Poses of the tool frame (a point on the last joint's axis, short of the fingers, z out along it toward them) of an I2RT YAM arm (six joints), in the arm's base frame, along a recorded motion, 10 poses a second.
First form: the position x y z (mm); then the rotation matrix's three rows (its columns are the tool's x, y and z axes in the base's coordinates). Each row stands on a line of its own.
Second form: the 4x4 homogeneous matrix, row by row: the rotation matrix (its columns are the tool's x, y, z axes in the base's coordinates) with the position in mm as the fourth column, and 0 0 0 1 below. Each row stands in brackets. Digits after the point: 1 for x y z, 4 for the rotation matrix.
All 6 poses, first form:
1:
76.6 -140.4 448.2
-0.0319 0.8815 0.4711
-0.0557 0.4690 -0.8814
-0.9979 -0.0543 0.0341
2:
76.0 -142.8 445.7
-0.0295 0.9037 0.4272
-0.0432 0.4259 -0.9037
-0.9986 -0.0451 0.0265
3:
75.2 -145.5 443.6
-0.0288 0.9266 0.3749
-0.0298 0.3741 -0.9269
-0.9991 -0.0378 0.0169
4:
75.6 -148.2 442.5
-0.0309 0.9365 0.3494
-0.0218 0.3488 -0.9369
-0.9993 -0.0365 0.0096
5:
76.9 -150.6 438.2
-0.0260 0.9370 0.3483
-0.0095 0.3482 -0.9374
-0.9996 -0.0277 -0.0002
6:
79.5 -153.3 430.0
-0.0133 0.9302 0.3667
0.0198 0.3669 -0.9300
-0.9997 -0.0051 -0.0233
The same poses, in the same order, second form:
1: [[-0.0319 0.8815 0.4711 76.6], [-0.0557 0.4690 -0.8814 -140.4], [-0.9979 -0.0543 0.0341 448.2], [0 0 0 1]]
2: [[-0.0295 0.9037 0.4272 76.0], [-0.0432 0.4259 -0.9037 -142.8], [-0.9986 -0.0451 0.0265 445.7], [0 0 0 1]]
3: [[-0.0288 0.9266 0.3749 75.2], [-0.0298 0.3741 -0.9269 -145.5], [-0.9991 -0.0378 0.0169 443.6], [0 0 0 1]]
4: [[-0.0309 0.9365 0.3494 75.6], [-0.0218 0.3488 -0.9369 -148.2], [-0.9993 -0.0365 0.0096 442.5], [0 0 0 1]]
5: [[-0.0260 0.9370 0.3483 76.9], [-0.0095 0.3482 -0.9374 -150.6], [-0.9996 -0.0277 -0.0002 438.2], [0 0 0 1]]
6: [[-0.0133 0.9302 0.3667 79.5], [0.0198 0.3669 -0.9300 -153.3], [-0.9997 -0.0051 -0.0233 430.0], [0 0 0 1]]
